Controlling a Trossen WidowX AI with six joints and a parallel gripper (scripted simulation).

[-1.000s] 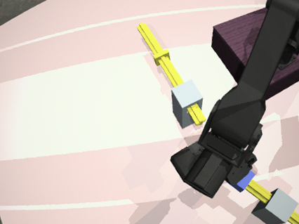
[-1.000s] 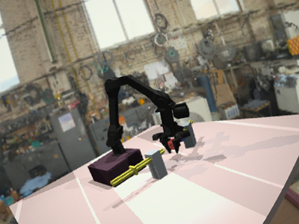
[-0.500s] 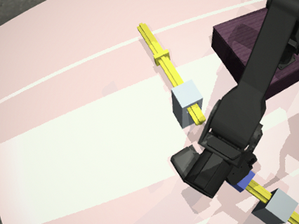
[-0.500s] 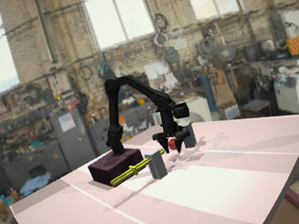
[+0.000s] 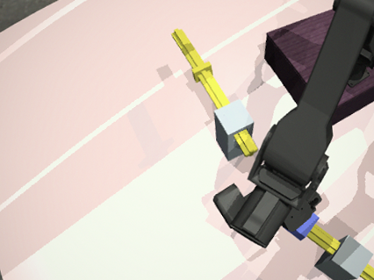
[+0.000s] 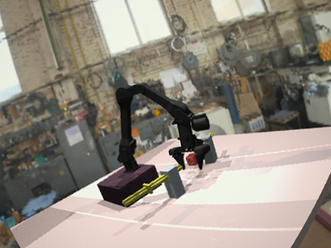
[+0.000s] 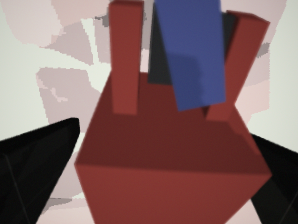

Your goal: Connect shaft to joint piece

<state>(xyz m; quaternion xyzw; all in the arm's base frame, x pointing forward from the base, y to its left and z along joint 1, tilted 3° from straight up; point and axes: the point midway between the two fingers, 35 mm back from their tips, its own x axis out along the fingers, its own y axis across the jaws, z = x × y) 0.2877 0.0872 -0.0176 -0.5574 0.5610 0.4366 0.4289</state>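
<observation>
Right now my gripper tip is 4 cm below the red forked joint piece and 3 cm to the right of it.
</observation>
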